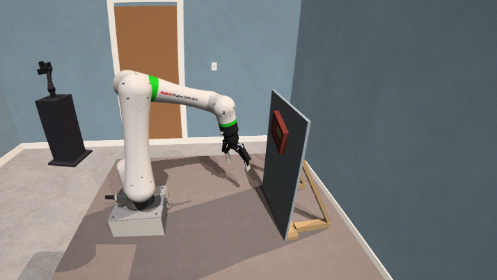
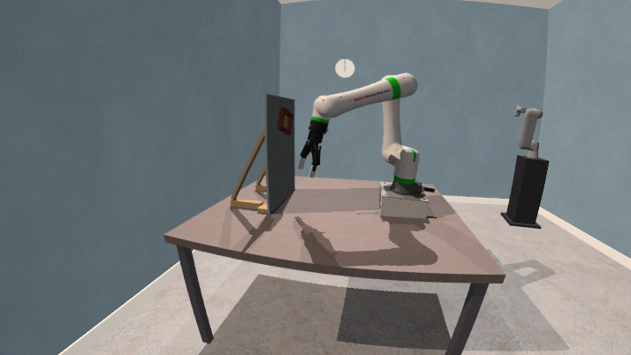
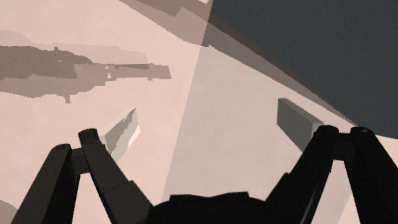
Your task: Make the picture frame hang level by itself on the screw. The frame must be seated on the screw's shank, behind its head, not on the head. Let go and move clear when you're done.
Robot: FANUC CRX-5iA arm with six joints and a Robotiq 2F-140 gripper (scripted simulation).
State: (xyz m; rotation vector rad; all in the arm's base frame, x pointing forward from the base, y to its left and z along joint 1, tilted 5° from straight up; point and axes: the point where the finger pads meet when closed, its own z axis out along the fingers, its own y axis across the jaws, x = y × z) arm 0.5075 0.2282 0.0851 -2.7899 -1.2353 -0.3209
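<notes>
Right now the picture frame is 190 mm ahead of my hand, 120 mm to the right of it and 260 mm above it. The rest, counted from my hand: grey board 210 mm ahead, 110 mm to the right, 90 mm above.
</notes>
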